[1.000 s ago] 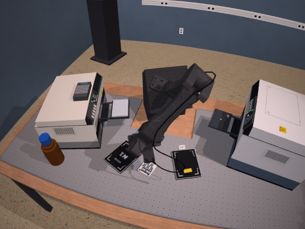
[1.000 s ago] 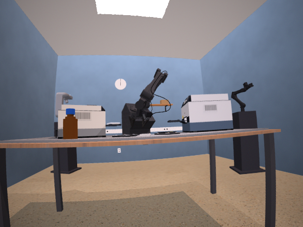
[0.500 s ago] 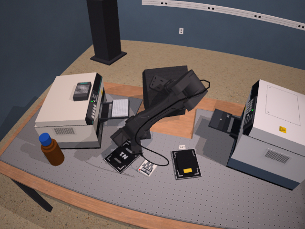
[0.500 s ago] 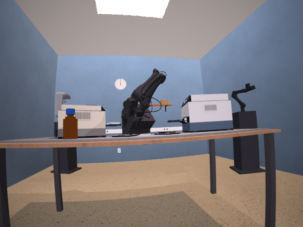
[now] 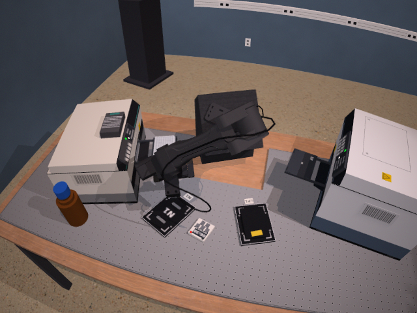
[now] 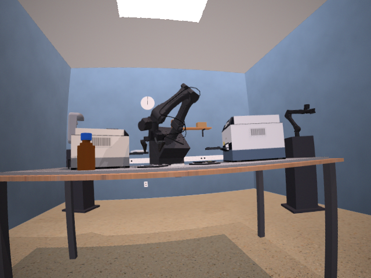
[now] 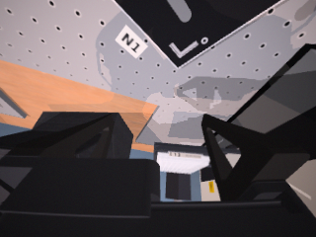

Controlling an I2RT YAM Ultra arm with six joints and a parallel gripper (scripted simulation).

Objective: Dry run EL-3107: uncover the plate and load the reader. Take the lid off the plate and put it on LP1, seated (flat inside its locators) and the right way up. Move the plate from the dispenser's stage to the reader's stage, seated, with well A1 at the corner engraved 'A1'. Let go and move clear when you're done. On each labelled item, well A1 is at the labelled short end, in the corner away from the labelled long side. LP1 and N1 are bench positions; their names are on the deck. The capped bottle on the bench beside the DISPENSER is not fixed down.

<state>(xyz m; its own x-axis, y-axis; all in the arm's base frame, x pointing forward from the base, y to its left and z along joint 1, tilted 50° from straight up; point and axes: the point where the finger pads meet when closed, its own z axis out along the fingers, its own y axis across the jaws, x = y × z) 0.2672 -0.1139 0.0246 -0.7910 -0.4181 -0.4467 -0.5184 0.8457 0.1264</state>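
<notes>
My gripper is now 90 mm past the white well plate, 120 mm to the left of it and 10 mm below it. Also, from my hand: LP1 tag (110 mm behind, 250 mm to the left, 90 mm below); then lid (20 mm behind, 320 mm to the left, 80 mm below); then LP1 (20 mm behind, 320 mm to the left, 90 mm below).
</notes>
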